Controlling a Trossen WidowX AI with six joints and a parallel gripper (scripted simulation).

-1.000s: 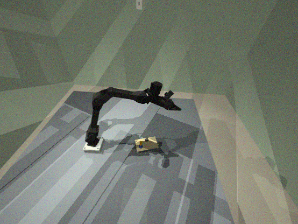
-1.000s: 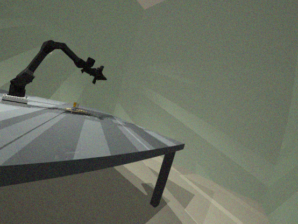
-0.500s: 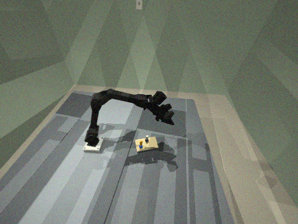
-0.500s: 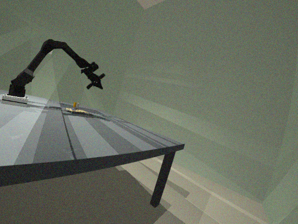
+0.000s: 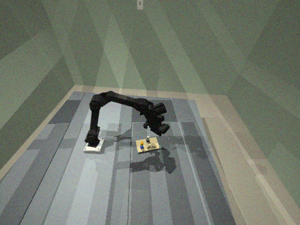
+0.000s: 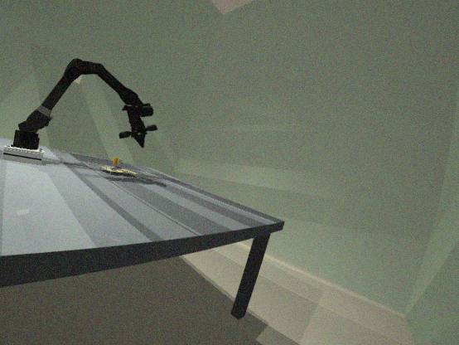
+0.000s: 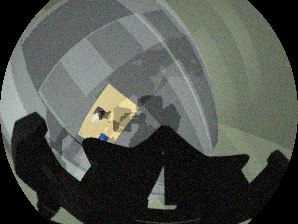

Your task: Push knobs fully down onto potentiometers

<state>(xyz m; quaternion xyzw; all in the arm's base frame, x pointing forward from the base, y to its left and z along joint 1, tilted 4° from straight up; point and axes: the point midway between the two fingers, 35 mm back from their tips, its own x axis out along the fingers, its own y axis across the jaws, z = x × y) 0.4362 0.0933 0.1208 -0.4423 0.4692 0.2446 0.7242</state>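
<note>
Right now the orange knob is 120 mm behind my gripper tip, 30 mm to the right of it and 90 mm below it. The rest, counted from my gripper tip: grey knob: 90 mm behind, 40 mm to the left, 100 mm below.
</note>
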